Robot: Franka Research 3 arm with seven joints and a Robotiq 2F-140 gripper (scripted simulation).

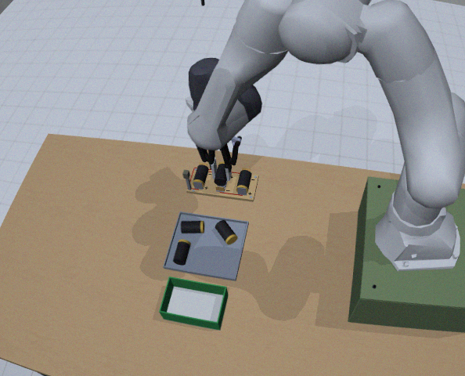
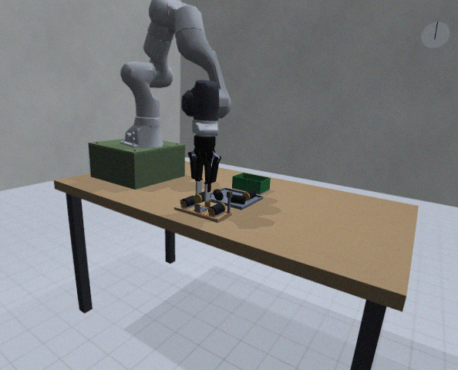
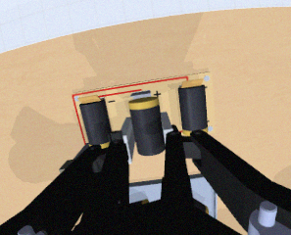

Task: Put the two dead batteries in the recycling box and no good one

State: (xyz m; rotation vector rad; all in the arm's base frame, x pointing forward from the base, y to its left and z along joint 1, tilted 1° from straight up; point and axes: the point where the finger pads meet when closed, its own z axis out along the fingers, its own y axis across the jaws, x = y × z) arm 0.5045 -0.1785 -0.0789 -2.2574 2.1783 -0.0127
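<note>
Now: the holder board 1 cm ahead of my hand, 1 cm to the right of it and 7 cm below it. Round my hand: bulb 9 cm ahead, 3 cm to the left; grey bulb post 9 cm ahead, 3 cm to the left, 4 cm below; tray 20 cm to the left, 8 cm below.
</note>
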